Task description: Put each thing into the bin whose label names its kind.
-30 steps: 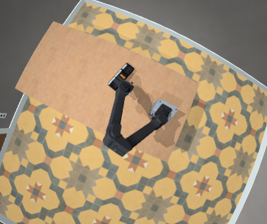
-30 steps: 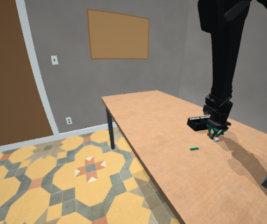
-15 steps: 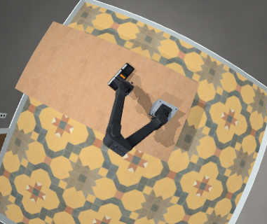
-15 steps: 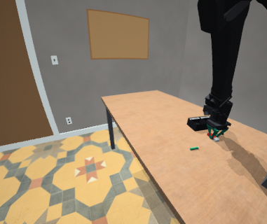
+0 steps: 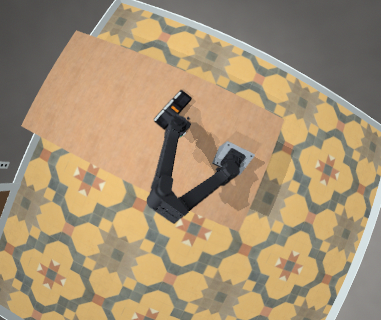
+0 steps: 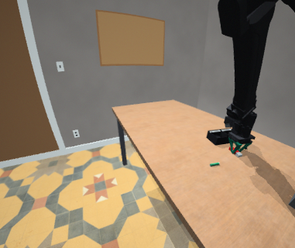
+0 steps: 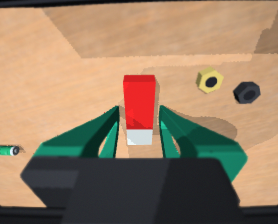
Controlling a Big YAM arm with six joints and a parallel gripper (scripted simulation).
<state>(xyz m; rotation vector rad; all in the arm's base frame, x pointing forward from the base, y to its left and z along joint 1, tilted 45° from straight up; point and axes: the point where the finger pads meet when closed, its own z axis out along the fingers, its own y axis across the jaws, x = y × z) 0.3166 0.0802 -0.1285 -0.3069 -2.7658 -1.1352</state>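
My hand is 100 mm short of the orange block and 90 mm to the left of it. From my hand the other things lie so: black nut: 90 mm to the right, 10 mm below; green battery: 170 mm to the left, 10 mm below, 10 mm behind; yellow nut: 60 mm to the right, 20 mm ahead, 10 mm below.
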